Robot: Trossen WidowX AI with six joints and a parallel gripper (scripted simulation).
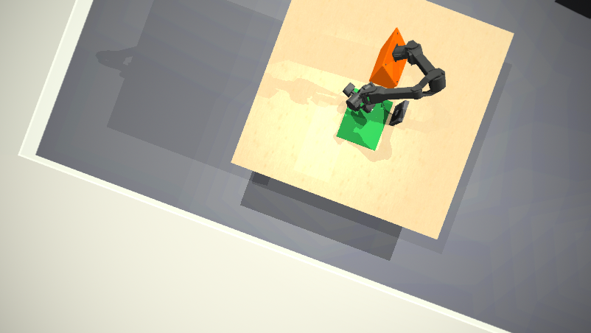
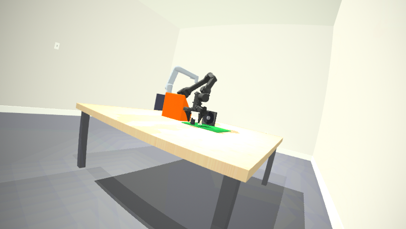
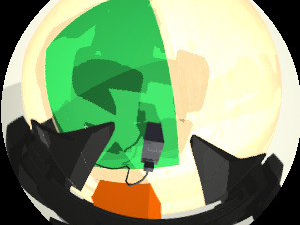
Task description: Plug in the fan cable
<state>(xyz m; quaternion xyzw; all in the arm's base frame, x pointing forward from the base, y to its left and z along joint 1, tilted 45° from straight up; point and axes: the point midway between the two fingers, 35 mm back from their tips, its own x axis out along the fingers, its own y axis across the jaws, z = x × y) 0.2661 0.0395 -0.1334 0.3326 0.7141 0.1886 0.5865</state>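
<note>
Right now the green board is 10 cm to the left of my gripper tip, 6 cm ahead of it and 3 cm below it. From my gripper tip the other things lie so: dark fan cable plug 1 cm behind; dark square fan 24 cm to the left, 4 cm behind, 4 cm above.
</note>
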